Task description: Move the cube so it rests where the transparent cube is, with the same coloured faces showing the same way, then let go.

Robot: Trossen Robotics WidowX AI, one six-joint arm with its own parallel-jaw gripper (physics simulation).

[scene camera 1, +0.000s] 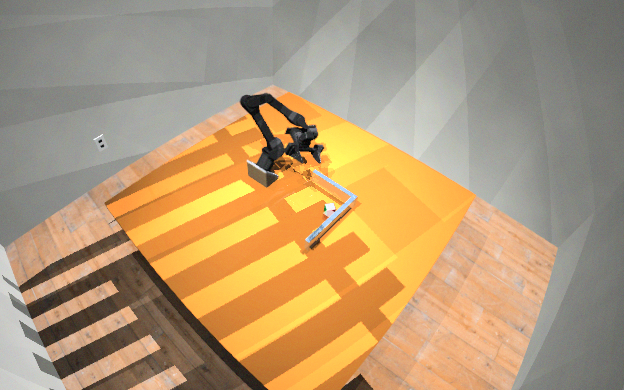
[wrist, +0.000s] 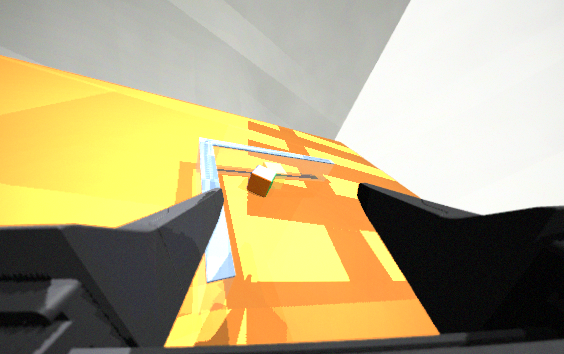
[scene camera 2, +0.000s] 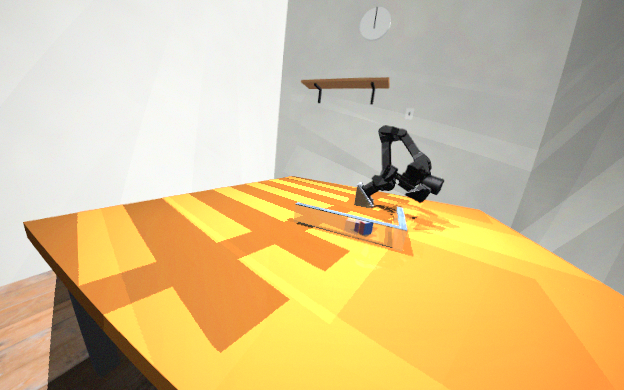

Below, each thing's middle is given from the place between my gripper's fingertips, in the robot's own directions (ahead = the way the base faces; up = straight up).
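L-shaped rail (scene camera 2: pixel 392 236), from my hand: 100 mm below, 120 mm to the right, 100 mm ahead.
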